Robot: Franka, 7 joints.
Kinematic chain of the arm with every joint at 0, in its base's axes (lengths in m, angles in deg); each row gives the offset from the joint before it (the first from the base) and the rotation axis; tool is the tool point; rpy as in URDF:
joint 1: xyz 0 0 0.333 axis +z
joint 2: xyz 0 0 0 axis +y
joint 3: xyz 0 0 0.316 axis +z
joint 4: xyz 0.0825 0 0 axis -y
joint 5: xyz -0.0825 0 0.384 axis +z
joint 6: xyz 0 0 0 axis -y
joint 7: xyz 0.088 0 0 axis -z
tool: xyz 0 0 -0.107 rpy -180 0 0
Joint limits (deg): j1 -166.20..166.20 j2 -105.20..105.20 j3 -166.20..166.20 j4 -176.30..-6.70 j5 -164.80..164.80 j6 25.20..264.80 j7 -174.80..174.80
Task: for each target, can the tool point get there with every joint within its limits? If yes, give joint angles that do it. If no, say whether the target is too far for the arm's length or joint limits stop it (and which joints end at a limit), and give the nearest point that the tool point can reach.
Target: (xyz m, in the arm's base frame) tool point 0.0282 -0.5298 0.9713
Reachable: yes | joints -117.60 7.86 34.66 -56.55 -27.48 154.11 -128.56
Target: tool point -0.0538 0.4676 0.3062
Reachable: yes | joints -0.45 14.06 91.87 -141.92 -86.91 154.80 -135.16
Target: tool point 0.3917 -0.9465 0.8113
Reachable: no: too far | nearest point 0.2972 -0.7183 0.6960 | short by 0.273 m
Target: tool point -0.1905 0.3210 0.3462
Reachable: yes | joints 125.25 -7.97 9.45 -142.02 -47.81 79.24 36.19
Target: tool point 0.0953 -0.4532 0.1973
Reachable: yes | joints 5.63 62.54 -70.05 -135.83 -37.46 125.39 -108.36
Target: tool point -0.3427 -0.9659 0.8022
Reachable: no: too far | nearest point -0.2608 -0.7351 0.6901 | short by 0.269 m
